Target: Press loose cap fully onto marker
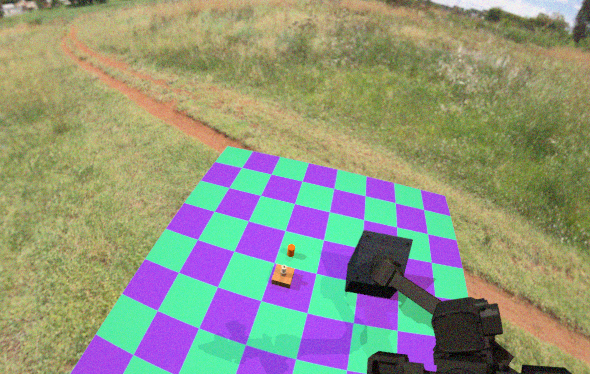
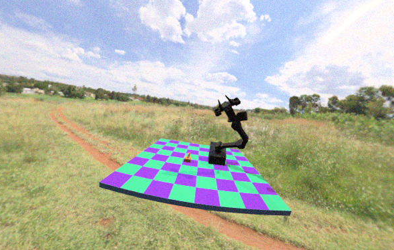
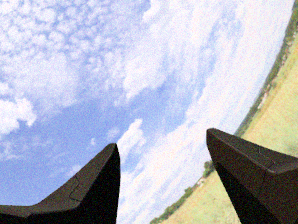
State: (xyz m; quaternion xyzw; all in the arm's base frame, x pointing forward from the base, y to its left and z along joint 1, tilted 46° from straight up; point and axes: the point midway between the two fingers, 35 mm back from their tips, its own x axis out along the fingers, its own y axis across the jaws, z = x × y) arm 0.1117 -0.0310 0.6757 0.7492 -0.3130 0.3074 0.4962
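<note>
Now: the orange cap 63 cm below my gripper tip, 55 cm to the right of it and 17 cm ahead of it. From my gripper tip the other things lie so: marker: 58 cm below, 44 cm to the right, 18 cm ahead; holder block: 64 cm below, 44 cm to the right, 18 cm ahead.
</note>
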